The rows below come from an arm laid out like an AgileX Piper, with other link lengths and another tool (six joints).
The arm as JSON. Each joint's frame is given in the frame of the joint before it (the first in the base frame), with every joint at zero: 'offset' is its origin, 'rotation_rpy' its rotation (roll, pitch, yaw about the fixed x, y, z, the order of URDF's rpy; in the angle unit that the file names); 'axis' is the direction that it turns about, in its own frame. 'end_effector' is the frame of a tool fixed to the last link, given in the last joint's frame.
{
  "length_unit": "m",
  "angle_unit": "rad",
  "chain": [
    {
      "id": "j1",
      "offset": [
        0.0,
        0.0,
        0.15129
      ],
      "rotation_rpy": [
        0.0,
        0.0,
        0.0
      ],
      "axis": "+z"
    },
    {
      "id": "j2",
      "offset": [
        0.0,
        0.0,
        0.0
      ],
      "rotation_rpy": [
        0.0,
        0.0,
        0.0
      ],
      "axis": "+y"
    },
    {
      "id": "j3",
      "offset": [
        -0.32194,
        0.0,
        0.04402
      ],
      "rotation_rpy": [
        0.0,
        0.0,
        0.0
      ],
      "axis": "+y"
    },
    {
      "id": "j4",
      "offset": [
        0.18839,
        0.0,
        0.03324
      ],
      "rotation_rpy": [
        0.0,
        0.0,
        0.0
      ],
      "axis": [
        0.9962,
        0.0,
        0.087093
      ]
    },
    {
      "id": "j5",
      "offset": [
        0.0,
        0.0,
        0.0
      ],
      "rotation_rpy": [
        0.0,
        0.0,
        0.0
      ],
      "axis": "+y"
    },
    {
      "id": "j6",
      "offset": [
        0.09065,
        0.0,
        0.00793
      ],
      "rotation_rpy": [
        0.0,
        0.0,
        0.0
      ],
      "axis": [
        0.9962,
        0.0,
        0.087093
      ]
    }
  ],
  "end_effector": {
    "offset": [
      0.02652,
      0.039,
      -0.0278
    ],
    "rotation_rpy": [
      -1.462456,
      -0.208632,
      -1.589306
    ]
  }
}
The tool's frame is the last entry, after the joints.
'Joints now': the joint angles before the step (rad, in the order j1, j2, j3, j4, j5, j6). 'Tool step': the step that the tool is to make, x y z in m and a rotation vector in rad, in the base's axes. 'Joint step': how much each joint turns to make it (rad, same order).
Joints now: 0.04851 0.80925 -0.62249 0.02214 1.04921 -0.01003
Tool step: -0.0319 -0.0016 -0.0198 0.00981 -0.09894 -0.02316
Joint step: 0.00075 -0.17915 0.09772 -0.00728 -0.01831 0.02694
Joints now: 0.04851 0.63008 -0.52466 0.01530 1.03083 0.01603
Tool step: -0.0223 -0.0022 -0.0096 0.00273 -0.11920 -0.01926
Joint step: 0.00032 -0.15978 0.02241 -0.01552 0.01803 0.02264
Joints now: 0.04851 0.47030 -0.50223 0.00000 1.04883 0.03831
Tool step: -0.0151 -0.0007 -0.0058 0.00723 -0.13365 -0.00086
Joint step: 0.00000 -0.13457 0.00113 0.00001 -0.00040 0.00113
